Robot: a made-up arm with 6 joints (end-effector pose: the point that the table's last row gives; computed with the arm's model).
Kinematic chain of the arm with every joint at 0, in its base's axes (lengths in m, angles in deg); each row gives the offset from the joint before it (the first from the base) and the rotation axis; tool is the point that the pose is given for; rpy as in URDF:
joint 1: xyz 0 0 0.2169 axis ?
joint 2: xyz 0 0 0 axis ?
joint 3: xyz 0.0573 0 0.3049 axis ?
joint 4: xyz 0.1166 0 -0.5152 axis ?
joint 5: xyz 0 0 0 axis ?
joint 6: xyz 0.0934 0 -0.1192 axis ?
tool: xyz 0 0 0 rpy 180 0 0
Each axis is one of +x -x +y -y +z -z.
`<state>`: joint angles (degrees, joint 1 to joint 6).
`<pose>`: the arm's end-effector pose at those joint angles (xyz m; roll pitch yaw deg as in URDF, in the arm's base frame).
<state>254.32 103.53 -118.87 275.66 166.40 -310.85</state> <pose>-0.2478 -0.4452 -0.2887 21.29 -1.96 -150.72</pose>
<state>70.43 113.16 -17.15 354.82 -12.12 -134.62</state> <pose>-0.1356 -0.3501 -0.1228 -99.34 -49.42 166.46</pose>
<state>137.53 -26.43 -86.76 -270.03 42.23 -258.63</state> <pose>-0.3630 0.3174 0.8850 -15.10 72.44 166.36</pose>
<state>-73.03 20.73 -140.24 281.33 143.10 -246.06</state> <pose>0.0182 -0.5511 0.7927 -135.29 -45.67 95.53</pose>
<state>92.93 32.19 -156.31 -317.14 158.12 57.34</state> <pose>-0.1178 0.5579 0.7079 -179.56 41.70 71.20</pose>
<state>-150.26 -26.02 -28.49 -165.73 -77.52 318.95</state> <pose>-0.2219 -0.1655 0.2421 155.32 -9.62 66.95</pose>
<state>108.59 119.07 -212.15 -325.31 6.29 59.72</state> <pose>-0.2349 0.8408 0.2352 -92.10 4.38 22.01</pose>
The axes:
joint 1: +z
joint 2: +y
joint 3: +y
joint 4: -z
joint 5: +y
joint 6: -z

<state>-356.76 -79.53 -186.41 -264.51 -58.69 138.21</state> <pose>-0.7830 -0.1943 0.2619 -80.83 -42.05 145.99</pose>
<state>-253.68 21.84 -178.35 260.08 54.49 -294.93</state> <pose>-0.0484 0.3153 1.1337 -38.92 -40.84 -105.37</pose>
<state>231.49 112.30 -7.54 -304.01 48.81 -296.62</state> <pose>0.2720 0.3042 0.1198 41.37 -40.01 127.95</pose>
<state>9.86 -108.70 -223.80 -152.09 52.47 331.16</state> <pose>-0.4698 -0.0995 -0.4829 -154.68 17.11 -159.50</pose>
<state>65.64 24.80 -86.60 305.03 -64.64 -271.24</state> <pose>0.1784 0.6873 0.4194 -67.92 -47.34 8.95</pose>
